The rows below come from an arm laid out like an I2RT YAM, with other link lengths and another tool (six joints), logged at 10 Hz.
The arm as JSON. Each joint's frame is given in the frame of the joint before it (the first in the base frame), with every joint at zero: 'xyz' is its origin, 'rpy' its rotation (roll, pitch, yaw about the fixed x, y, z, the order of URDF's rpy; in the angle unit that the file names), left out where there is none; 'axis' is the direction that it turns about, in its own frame. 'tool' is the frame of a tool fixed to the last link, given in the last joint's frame.
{
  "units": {
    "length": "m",
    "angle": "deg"
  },
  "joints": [
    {
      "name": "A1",
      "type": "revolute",
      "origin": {
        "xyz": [
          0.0,
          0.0,
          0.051
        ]
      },
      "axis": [
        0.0,
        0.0,
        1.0
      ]
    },
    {
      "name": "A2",
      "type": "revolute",
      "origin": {
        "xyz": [
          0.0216,
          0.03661,
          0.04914
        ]
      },
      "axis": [
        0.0,
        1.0,
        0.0
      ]
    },
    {
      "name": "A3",
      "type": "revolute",
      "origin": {
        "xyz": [
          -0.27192,
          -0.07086,
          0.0
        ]
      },
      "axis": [
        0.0,
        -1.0,
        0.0
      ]
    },
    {
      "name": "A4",
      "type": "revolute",
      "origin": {
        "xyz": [
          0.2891,
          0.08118,
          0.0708
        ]
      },
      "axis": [
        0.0,
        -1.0,
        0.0
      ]
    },
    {
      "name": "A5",
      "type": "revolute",
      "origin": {
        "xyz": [
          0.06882,
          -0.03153,
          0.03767
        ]
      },
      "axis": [
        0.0,
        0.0,
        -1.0
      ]
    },
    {
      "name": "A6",
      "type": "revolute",
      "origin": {
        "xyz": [
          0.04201,
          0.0,
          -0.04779
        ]
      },
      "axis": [
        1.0,
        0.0,
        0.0
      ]
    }
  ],
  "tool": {
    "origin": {
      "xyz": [
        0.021,
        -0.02,
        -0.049
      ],
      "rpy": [
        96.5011,
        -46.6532,
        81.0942
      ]
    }
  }
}
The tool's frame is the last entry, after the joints.
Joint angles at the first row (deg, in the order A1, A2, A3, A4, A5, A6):
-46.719, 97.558, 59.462, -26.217, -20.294, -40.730
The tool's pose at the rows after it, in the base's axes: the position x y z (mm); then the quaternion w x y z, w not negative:
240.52 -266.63 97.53 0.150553 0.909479 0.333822 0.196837
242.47 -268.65 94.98 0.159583 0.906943 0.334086 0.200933
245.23 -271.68 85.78 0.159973 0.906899 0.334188 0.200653
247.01 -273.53 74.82 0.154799 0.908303 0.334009 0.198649
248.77 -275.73 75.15 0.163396 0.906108 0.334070 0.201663
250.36 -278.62 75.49 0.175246 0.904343 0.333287 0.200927
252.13 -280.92 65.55 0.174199 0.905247 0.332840 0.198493
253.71 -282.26 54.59 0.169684 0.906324 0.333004 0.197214
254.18 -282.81 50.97 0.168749 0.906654 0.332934 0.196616
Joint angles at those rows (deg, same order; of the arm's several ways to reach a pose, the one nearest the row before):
-46.719, 97.559, 58.369, -24.643, -19.726, -40.730
-46.720, 97.843, 57.998, -22.808, -19.748, -40.709
-46.720, 99.569, 57.998, -21.060, -19.704, -40.731
-46.720, 101.515, 57.997, -19.769, -19.726, -40.731
-46.742, 101.581, 57.997, -18.633, -19.661, -40.731
-46.741, 101.710, 57.997, -17.279, -19.026, -40.730
-46.741, 103.504, 57.998, -15.726, -18.808, -40.730
-46.719, 105.406, 57.997, -14.370, -18.873, -40.730
-46.720, 106.039, 57.997, -13.868, -18.852, -40.731

